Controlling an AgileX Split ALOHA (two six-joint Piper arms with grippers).
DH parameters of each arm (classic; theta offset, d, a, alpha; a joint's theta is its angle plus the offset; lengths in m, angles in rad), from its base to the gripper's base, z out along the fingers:
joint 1: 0 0.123 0 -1.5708
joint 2: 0.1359 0 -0.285 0
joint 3: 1.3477 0 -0.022 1.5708
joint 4: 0 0.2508 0 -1.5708
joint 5: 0 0 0.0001 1.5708
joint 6: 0 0.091 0 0
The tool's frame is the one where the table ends.
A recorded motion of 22 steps. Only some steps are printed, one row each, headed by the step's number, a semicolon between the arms.
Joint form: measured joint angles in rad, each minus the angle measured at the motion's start. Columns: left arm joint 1, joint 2, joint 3, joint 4, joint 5, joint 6; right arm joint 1, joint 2, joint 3, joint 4, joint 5, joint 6.
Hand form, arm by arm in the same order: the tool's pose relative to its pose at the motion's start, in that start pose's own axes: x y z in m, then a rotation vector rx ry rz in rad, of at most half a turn. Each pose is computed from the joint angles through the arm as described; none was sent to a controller.
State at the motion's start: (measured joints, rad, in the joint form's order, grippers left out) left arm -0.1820 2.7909 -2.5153 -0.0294 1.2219 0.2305; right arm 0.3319 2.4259 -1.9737 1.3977 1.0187 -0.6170
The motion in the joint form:
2: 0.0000 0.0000 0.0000 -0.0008 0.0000 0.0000; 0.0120 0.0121 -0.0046 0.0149 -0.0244 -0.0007
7: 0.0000 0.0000 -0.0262 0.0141 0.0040 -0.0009; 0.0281 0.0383 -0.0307 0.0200 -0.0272 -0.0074
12: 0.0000 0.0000 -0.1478 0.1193 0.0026 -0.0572; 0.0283 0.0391 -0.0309 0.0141 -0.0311 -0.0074
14: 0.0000 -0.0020 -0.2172 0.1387 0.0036 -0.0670; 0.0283 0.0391 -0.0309 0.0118 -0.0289 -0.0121
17: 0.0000 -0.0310 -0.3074 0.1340 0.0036 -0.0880; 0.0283 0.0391 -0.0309 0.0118 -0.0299 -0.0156
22: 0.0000 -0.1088 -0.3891 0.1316 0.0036 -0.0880; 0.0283 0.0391 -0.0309 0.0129 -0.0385 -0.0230
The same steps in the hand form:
2: 0.0000 -0.0001 0.0000 0.0007 -0.0002 -0.0003; 0.0012 -0.0020 0.0069 0.0022 -0.0133 0.0096
7: -0.0033 0.0018 -0.0064 -0.0178 -0.0186 0.0044; 0.0035 -0.0042 0.0173 -0.0053 -0.0039 0.0006
12: -0.0177 0.0133 -0.0380 -0.1403 -0.1195 -0.0207; 0.0036 -0.0051 0.0175 0.0011 -0.0038 -0.0022
14: -0.0249 0.0161 -0.0579 -0.1725 -0.1854 -0.0279; 0.0039 -0.0051 0.0175 0.0014 -0.0009 -0.0081
17: -0.0343 0.0166 -0.0990 -0.1890 -0.3051 -0.0539; 0.0038 -0.0052 0.0175 0.0020 -0.0017 -0.0116
22: -0.0389 0.0155 -0.1664 -0.2168 -0.4622 -0.0593; 0.0031 -0.0055 0.0175 0.0063 -0.0091 -0.0184

